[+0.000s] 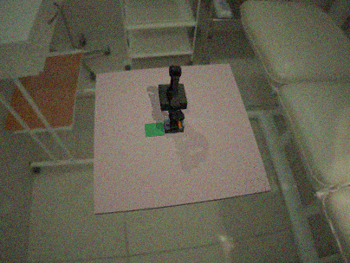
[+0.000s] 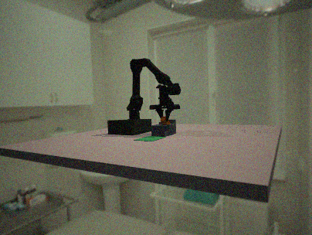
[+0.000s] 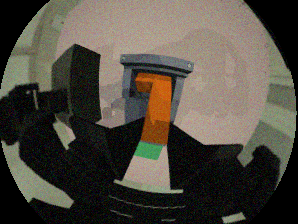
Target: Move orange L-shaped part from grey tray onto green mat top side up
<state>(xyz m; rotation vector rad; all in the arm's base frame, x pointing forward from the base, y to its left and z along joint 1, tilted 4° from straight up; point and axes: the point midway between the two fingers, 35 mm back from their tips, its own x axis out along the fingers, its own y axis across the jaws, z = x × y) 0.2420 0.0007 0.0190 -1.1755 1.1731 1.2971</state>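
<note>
Now: gripper tip 10 mm past the green mat, 150 mm to the left of it and 100 mm above it. Round my gripper tip: orange L-shaped part 20 mm behind, 30 mm to the left, 30 mm below.
</note>
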